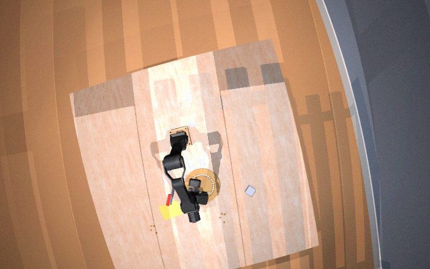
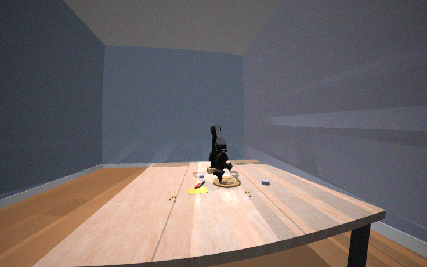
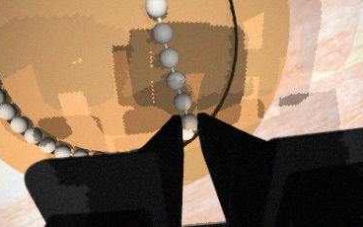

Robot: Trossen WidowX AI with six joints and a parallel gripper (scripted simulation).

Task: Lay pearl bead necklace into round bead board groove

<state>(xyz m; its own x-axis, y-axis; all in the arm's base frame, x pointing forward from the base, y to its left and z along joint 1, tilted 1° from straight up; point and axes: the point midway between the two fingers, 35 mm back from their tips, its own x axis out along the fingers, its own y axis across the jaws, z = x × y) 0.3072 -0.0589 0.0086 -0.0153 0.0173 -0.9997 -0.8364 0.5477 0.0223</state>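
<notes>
My gripper tip is 60 mm to the right of the round bead board, 20 mm past it and 10 mm above it. Also, from my gripper tip: blue block 190 mm behind, 90 mm to the right, 10 mm below; yellow note 180 mm to the right, 50 mm ahead, 20 mm below; red marker 140 mm to the right, 20 mm behind, 10 mm below.
</notes>
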